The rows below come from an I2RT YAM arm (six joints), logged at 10 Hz.
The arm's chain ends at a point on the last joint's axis. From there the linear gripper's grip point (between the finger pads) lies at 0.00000 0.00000 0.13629 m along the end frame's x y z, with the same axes.
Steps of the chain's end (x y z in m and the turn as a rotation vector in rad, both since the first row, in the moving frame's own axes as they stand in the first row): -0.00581, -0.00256, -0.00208, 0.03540, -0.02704, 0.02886; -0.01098, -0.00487, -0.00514, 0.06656, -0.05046, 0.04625; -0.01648, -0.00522, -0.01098, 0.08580, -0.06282, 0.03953; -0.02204, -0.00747, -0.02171, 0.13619, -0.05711, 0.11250; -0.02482, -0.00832, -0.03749, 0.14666, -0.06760, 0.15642; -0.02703, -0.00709, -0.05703, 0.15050, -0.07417, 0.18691; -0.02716, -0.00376, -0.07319, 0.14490, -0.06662, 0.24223; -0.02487, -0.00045, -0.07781, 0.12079, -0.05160, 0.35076
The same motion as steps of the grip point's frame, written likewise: -0.00942, -0.00744, -0.00222, 0.03540, -0.02704, 0.02886; -0.01764, -0.01409, -0.00562, 0.06656, -0.05046, 0.04625; -0.02479, -0.01706, -0.01175, 0.08580, -0.06282, 0.03953; -0.02874, -0.02636, -0.02319, 0.13619, -0.05711, 0.11250; -0.03240, -0.02886, -0.03926, 0.14666, -0.06760, 0.15642; -0.03513, -0.02833, -0.05894, 0.15050, -0.07417, 0.18691; -0.03374, -0.02432, -0.07491, 0.14490, -0.06662, 0.24223; -0.02889, -0.01775, -0.07897, 0.12079, -0.05160, 0.35076
